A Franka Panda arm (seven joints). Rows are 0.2 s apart.
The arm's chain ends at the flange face. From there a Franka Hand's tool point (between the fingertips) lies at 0.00 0.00 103.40 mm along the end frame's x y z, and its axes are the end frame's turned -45 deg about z.
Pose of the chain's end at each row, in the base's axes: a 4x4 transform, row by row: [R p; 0 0 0 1], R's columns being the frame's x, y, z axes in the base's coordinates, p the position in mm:
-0.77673 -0.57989 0.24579 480.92; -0.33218 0.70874 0.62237 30.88; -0.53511 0.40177 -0.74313 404.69; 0 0 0 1
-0.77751 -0.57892 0.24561 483.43; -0.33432 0.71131 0.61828 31.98; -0.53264 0.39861 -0.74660 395.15; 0 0 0 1
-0.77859 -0.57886 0.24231 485.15; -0.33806 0.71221 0.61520 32.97; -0.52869 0.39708 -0.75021 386.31; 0 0 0 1
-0.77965 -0.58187 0.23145 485.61; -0.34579 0.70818 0.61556 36.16; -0.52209 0.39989 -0.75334 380.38; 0 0 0 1
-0.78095 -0.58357 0.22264 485.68; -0.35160 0.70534 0.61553 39.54; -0.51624 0.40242 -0.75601 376.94; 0 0 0 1
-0.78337 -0.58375 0.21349 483.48; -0.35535 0.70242 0.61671 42.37; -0.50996 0.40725 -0.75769 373.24; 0 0 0 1
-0.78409 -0.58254 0.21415 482.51; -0.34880 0.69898 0.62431 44.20; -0.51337 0.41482 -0.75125 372.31; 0 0 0 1
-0.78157 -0.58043 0.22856 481.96; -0.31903 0.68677 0.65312 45.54; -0.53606 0.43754 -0.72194 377.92; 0 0 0 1
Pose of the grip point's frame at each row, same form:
-0.13919 -0.95928 0.24579 506.33; -0.73604 0.26627 0.62237 95.23; -0.66247 -0.09429 -0.74313 327.85; 0 0 0 1
-0.14042 -0.95914 0.24561 508.83; -0.73937 0.26657 0.61828 95.91; -0.65849 -0.09477 -0.74660 317.95; 0 0 0 1
-0.14123 -0.95986 0.24231 510.20; -0.74265 0.26456 0.61520 96.58; -0.65462 -0.09306 -0.75021 308.74; 0 0 0 1
-0.13985 -0.96274 0.23145 509.54; -0.74527 0.25625 0.61556 99.81; -0.65194 -0.08641 -0.75334 302.48; 0 0 0 1
-0.13957 -0.96486 0.22264 508.70; -0.74737 0.25013 0.61553 103.19; -0.64959 -0.08048 -0.75601 298.77; 0 0 0 1
-0.14115 -0.96670 0.21349 505.55; -0.74796 0.24542 0.61671 106.14; -0.64857 -0.07263 -0.75769 294.89; 0 0 0 1
-0.14252 -0.96635 0.21415 504.65; -0.74089 0.24761 0.62431 108.75; -0.65633 -0.06969 -0.75125 294.63; 0 0 0 1
-0.14223 -0.96308 0.22856 505.59; -0.71121 0.26003 0.65312 113.07; -0.68844 -0.06966 -0.72194 303.27; 0 0 0 1

